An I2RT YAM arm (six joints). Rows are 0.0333 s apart.
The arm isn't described. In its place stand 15 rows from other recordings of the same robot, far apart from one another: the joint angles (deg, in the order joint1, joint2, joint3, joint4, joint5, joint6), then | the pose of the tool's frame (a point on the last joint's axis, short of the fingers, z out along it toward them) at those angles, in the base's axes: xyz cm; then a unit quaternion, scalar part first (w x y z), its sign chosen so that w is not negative.
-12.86, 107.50, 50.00, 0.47, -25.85, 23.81 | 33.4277, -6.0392, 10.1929, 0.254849, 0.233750, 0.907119, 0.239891
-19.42, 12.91, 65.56, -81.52, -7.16, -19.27 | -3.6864, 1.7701, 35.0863, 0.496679, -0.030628, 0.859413, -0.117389
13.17, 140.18, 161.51, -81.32, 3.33, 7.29 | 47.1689, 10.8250, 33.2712, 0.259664, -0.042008, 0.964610, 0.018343
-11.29, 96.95, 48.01, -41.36, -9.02, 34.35 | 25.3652, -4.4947, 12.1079, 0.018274, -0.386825, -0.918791, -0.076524
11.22, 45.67, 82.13, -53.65, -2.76, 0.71 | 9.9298, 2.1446, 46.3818, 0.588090, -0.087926, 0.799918, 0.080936
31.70, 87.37, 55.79, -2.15, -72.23, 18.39 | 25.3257, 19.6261, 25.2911, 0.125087, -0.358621, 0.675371, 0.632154
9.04, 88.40, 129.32, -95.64, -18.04, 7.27 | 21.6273, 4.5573, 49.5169, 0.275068, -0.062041, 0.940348, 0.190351
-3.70, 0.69, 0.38, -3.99, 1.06, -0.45 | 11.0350, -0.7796, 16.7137, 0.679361, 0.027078, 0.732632, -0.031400
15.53, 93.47, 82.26, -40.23, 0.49, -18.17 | 34.3358, 9.5100, 30.2542, 0.330001, -0.272257, 0.903792, -0.011641
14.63, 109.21, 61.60, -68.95, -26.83, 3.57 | 25.6277, 8.3505, 12.7696, 0.256342, 0.038186, -0.947434, -0.187617
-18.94, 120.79, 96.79, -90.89, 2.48, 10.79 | 33.7407, -11.7412, 19.6063, 0.216409, -0.245948, -0.944798, 0.005768
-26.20, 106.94, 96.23, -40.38, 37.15, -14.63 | 36.1170, -20.1678, 29.9810, 0.191116, 0.195646, 0.878539, -0.391620
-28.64, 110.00, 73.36, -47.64, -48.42, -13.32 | 32.2064, -14.5544, 16.6372, 0.189134, 0.101141, 0.905511, 0.366126
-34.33, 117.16, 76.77, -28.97, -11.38, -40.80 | 33.7900, -22.2253, 13.3424, 0.200770, -0.072978, 0.976413, -0.031362
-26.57, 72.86, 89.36, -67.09, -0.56, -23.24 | 20.5549, -10.2407, 40.8211, 0.307756, 0.025707, 0.941080, -0.137816
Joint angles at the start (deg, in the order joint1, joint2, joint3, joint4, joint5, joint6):
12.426 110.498 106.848 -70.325 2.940 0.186
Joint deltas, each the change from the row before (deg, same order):
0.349 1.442 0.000 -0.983 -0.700 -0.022
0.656 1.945 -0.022 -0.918 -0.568 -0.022
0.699 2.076 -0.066 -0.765 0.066 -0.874
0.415 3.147 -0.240 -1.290 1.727 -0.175
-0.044 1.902 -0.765 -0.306 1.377 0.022
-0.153 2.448 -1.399 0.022 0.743 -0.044
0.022 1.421 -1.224 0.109 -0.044 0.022
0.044 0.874 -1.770 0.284 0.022 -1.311
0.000 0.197 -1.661 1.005 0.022 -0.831
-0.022 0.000 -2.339 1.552 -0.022 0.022
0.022 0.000 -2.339 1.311 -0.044 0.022
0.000 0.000 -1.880 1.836 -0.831 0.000
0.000 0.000 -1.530 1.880 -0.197 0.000
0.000 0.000 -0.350 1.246 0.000 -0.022
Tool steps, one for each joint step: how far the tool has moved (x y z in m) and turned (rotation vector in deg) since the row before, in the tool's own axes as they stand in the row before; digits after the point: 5 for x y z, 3 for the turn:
0.00009 0.00335 0.01009 -0.782 2.410 -0.469
-0.00077 0.00545 0.01361 -0.698 2.863 -0.761
-0.00135 0.00530 0.01467 -0.061 2.885 -1.650
-0.00165 0.00254 0.02276 1.620 4.677 -0.800
-0.00098 -0.00019 0.01635 1.331 2.990 -0.149
-0.00116 0.00035 0.02271 0.677 3.834 -0.239
-0.00022 0.00162 0.01476 -0.082 2.521 -0.246
0.00159 0.00162 0.01339 -0.036 2.345 -1.583
0.00122 0.00087 0.00853 -0.017 0.849 -0.914
0.00222 0.00098 0.01022 -0.067 0.783 -0.033
0.00294 0.00133 0.01016 -0.094 1.018 -0.099
0.00100 0.00136 0.00817 -0.832 0.000 -0.004
0.00030 0.00068 0.00664 -0.178 -0.359 0.028
-0.00145 0.00004 0.00150 0.047 -0.892 0.048

